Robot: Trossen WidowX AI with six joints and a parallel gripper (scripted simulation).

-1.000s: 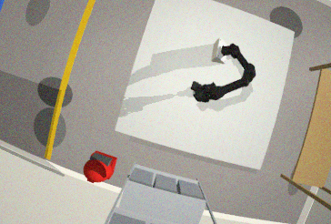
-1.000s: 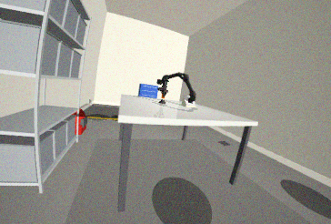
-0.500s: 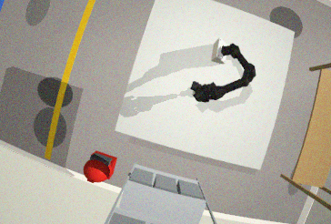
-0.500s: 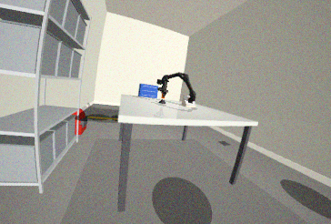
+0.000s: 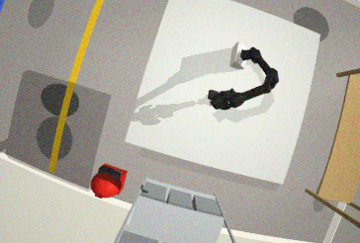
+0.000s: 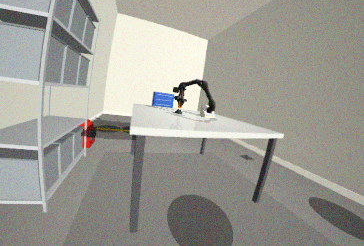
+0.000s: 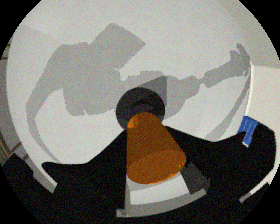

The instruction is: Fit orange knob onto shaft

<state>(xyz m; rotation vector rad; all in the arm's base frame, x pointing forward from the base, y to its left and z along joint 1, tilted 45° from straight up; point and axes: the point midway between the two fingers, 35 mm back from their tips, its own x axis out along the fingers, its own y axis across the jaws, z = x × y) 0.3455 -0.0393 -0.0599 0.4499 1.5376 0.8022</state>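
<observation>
My gripper tip is 4 cm above the dark round pedestal. Round my gripper tip: orange knob: 3 cm above.
</observation>
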